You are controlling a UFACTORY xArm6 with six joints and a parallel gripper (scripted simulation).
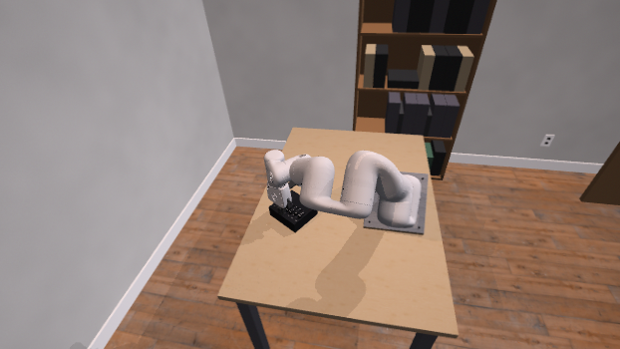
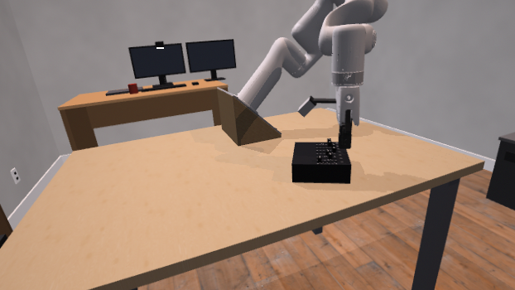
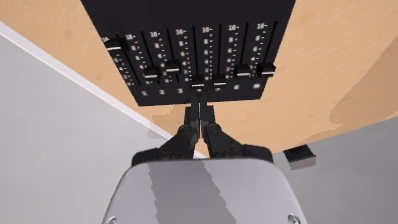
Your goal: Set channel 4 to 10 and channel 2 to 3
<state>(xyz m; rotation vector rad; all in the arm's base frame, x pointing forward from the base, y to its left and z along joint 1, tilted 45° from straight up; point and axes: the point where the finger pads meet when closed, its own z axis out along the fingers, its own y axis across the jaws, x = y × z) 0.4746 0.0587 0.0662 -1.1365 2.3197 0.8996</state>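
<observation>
Right now the channel 4 cap is 20 mm behind my hand, 20 mm to the right of it and 20 mm below it. Round my hand: channel 2 cap: 10 mm ahead, 60 mm to the right, 20 mm below; channel 3 cap: 10 mm behind, 50 mm to the right, 20 mm below; channel 1 cap: 10 mm ahead, 90 mm to the right, 20 mm below.
</observation>
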